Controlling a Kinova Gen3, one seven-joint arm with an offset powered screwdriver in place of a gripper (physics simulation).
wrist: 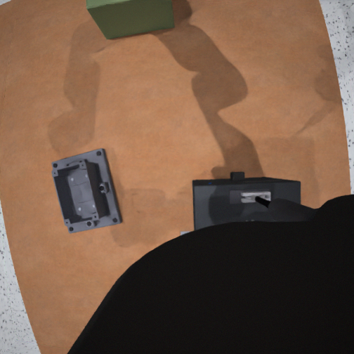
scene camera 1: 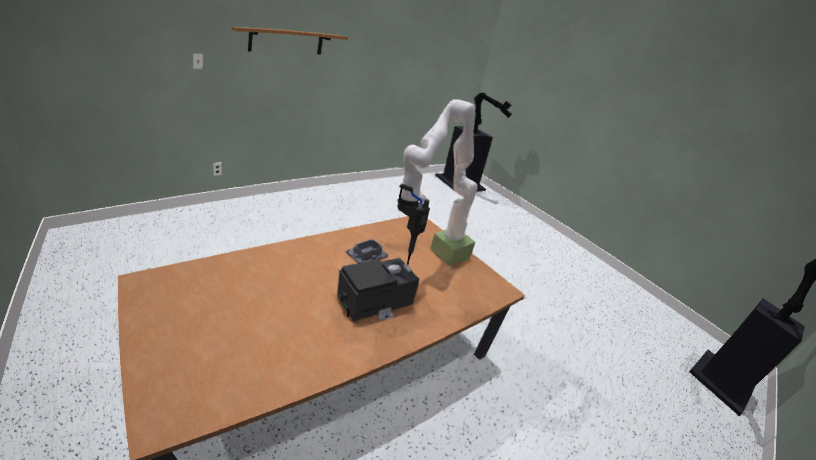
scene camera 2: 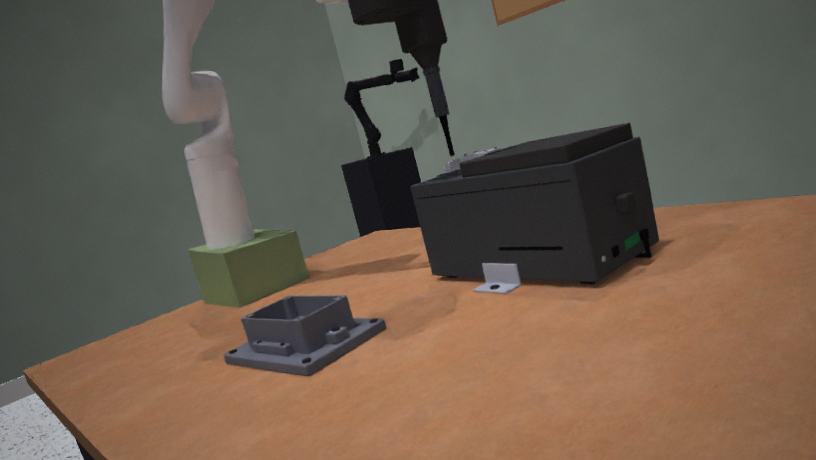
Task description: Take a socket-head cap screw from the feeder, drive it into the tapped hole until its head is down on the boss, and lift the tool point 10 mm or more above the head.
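Note:
My screwdriver's tool point hangs steeply downward, close above the pick-up end of the black screw feeder. In the wrist view the dark tip overlaps the feeder's small metallic pick-up part. No screw can be made out on the tip; it is too small to tell. The grey housing lies apart from the feeder, with holes in its flange and a small boss on its side. Which hole is the tapped one cannot be told.
A light metal bracket sits against the feeder's side. The arm's green base block stands on the wooden table. Black camera stands stand beyond the table.

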